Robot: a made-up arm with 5 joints. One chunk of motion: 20 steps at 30 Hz.
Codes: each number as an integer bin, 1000 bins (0 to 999) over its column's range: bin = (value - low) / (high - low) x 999, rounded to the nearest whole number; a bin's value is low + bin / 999 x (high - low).
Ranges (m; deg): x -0.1..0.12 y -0.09..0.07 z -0.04..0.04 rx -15..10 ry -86..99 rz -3..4
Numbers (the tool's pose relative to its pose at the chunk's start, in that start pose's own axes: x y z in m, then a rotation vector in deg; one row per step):
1: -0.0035 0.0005 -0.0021 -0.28 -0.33 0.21
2: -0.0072 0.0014 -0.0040 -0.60 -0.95 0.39
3: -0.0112 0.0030 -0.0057 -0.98 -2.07 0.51
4: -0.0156 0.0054 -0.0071 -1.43 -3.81 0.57
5: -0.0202 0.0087 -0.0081 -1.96 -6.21 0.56
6: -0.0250 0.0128 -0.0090 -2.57 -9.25 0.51
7: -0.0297 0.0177 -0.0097 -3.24 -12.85 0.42
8: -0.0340 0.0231 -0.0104 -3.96 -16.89 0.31
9: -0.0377 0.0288 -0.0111 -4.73 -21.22 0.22
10: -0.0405 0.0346 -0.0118 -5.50 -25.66 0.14
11: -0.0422 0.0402 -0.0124 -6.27 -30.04 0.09
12: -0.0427 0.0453 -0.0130 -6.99 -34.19 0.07
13: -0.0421 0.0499 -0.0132 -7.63 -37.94 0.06
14: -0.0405 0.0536 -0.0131 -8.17 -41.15 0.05
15: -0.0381 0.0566 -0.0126 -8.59 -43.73 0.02
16: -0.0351 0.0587 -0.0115 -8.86 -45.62 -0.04
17: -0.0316 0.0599 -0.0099 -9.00 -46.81 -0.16
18: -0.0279 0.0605 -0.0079 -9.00 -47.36 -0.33
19: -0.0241 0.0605 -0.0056 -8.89 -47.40 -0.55
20: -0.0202 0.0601 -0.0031 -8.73 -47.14 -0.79
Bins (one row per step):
1: 438 565 473 588 463 458
2: 421 571 450 575 459 484
3: 403 581 428 560 453 501
4: 383 596 411 542 444 509
5: 362 616 398 521 431 508
6: 341 642 387 497 414 501
7: 319 672 378 470 395 488
8: 300 706 370 441 373 472
9: 283 742 361 410 350 460
10: 270 778 352 380 326 448
11: 262 813 345 349 302 441
12: 260 845 337 320 280 438
13: 263 874 335 295 260 437
14: 270 897 336 273 242 435
15: 281 915 342 256 228 431
16: 295 928 356 245 218 422
17: 311 936 376 240 212 405
18: 327 940 401 240 209 381
19: 345 940 430 244 208 350
20: 362 937 461 251 210 315

